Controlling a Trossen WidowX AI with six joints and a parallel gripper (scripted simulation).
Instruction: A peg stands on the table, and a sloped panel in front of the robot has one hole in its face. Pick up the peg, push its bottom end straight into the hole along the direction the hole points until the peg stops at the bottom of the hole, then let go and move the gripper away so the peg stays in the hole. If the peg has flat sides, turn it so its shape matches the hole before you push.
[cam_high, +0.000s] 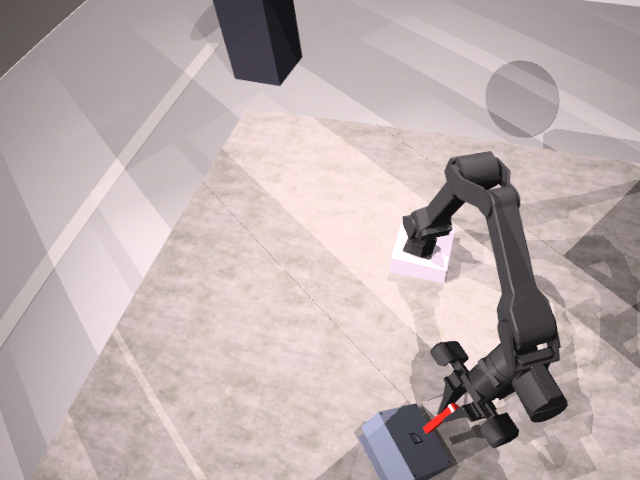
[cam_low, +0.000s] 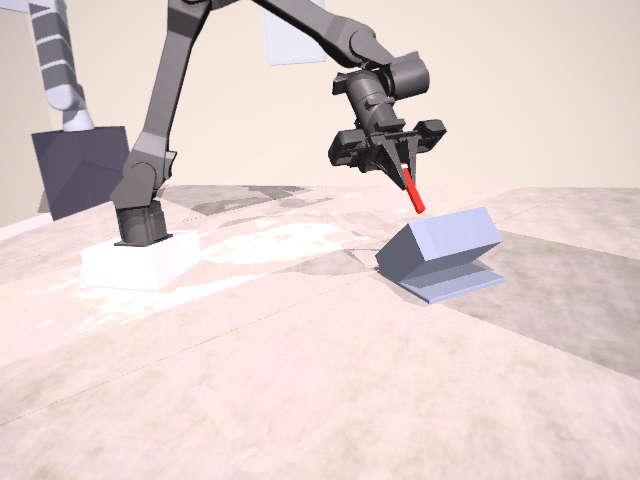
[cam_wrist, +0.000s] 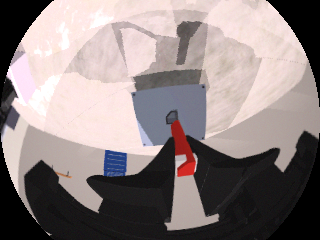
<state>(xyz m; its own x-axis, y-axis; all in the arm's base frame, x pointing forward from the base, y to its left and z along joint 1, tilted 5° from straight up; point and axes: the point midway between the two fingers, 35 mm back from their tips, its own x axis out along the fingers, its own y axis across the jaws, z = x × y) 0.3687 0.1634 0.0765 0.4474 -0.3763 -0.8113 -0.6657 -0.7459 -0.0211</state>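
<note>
Now: gripper tip 80 mm above the grey-blue sloped panel, 50 mm short of it and 40 mm to the left of it. Also, from my gripper tip: red peg (10 mm to the left, 10 mm behind, 10 mm above).
</note>
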